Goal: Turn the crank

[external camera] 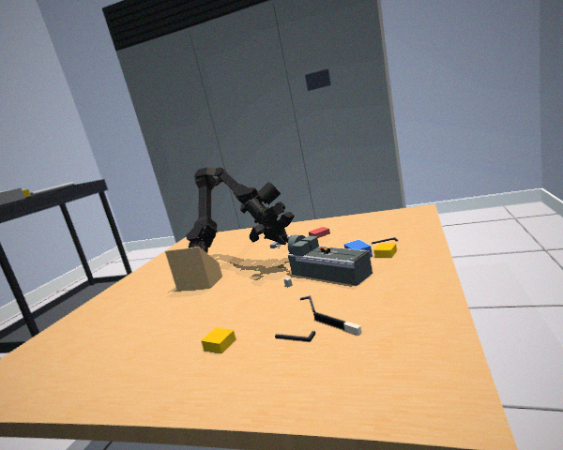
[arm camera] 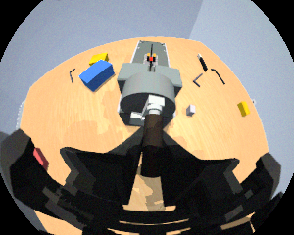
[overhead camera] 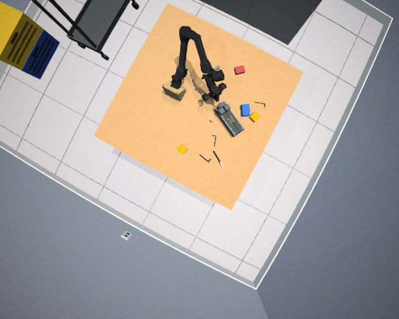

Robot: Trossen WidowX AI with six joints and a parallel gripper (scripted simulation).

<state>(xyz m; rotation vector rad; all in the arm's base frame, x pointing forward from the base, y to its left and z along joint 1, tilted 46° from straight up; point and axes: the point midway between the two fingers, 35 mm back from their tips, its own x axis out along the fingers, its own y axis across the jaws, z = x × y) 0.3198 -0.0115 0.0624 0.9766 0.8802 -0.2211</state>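
My gripper tip is 10 mm past the dark crank handle, 10 mm to the right of it and 20 mm below it. The rest, counted from my gripper tip: small grey cube (10 mm ahead, 130 mm to the right, 80 mm below); blue block (230 mm ahead, 50 mm to the left, 80 mm below); red pointer (130 mm ahead, 70 mm to the right, 10 mm below).
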